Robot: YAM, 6 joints.
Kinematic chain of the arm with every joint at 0, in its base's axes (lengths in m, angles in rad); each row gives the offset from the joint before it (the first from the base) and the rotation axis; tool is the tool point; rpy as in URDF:
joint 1: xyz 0 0 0.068 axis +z
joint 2: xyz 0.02 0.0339 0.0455 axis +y
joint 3: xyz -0.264 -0.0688 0 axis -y
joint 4: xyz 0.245 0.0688 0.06 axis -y
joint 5: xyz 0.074 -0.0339 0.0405 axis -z
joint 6: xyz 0.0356 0 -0.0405 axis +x
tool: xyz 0 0 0 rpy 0 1.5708 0
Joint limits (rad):
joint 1: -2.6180..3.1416
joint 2: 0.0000..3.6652
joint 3: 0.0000..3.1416
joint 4: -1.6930..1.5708
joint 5: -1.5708..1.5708
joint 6: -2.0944..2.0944
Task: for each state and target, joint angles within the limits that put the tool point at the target. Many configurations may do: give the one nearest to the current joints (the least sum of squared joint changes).
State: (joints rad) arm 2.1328 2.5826 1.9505 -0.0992 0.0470 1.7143
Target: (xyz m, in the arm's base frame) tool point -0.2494 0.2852 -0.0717
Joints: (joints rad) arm 2.2924 2.5972 1.3561 -0.3575 0.0330 1.7143
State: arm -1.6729 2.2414 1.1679 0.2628 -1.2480 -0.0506
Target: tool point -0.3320 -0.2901 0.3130
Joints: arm -2.4994 1.8997 1.4839 0.3427 -1.2205 -0.0506
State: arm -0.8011 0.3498 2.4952 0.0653 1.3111 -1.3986
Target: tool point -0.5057 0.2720 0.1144
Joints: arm -0.5553 0.0000 2.9229 0.1366 1.4810 -1.3986
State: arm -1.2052 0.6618 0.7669 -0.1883 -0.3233 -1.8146
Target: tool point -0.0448 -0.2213 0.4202
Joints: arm -1.8045 1.0019 1.0846 -0.0437 -0.2172 -1.8146
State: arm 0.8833 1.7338 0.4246 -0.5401 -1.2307 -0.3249
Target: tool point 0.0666 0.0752 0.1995
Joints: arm 0.4974 0.8044 0.4812 -1.1740 -1.3010 -0.3249
